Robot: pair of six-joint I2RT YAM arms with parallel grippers.
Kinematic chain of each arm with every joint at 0, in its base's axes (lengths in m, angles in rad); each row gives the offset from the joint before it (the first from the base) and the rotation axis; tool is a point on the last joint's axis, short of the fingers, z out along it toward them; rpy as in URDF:
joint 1: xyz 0 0 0.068 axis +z
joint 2: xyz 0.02 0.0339 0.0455 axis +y
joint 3: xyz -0.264 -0.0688 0 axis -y
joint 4: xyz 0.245 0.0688 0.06 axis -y
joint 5: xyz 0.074 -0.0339 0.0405 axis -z
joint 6: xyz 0.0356 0 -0.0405 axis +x
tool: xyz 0 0 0 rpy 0 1.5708 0
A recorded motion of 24 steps. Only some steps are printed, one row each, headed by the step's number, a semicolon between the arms.
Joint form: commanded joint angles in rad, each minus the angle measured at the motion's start. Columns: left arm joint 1, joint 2, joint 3, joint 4, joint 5, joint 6; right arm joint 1, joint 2, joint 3, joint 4, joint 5, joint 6.
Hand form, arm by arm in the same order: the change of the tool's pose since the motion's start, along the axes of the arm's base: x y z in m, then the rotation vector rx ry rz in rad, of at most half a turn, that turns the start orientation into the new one. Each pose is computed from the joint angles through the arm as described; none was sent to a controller.
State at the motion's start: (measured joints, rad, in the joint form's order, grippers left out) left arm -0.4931 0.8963 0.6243 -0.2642 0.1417 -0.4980; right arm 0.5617 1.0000 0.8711 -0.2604 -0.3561 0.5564
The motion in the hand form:
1: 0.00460 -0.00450 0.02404 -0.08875 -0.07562 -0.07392; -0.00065 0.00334 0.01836 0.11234 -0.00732 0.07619
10: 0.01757 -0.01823 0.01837 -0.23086 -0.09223 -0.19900; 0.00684 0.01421 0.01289 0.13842 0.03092 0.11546
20: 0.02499 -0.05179 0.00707 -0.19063 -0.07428 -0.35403; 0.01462 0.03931 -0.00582 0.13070 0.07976 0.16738
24: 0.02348 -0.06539 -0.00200 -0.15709 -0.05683 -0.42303; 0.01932 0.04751 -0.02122 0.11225 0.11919 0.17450
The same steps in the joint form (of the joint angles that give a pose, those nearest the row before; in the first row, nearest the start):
1: 0.0068 0.0053 0.0545 0.0595 0.0913 -0.0005; -0.0009 0.0017 0.0352 0.0584 -0.1033 0.0653
10: 0.0038 0.0837 0.0200 0.2716 0.2509 -0.0624; 0.0162 0.0527 0.0366 0.1067 -0.1385 0.1008
20: -0.0965 0.2185 0.0559 0.3248 0.2861 0.0013; 0.0805 0.1451 0.0232 0.1810 -0.1354 0.1232
24: -0.1425 0.2659 0.0614 0.3256 0.2962 0.0395; 0.0945 0.1904 0.0041 0.2064 -0.1340 0.1304

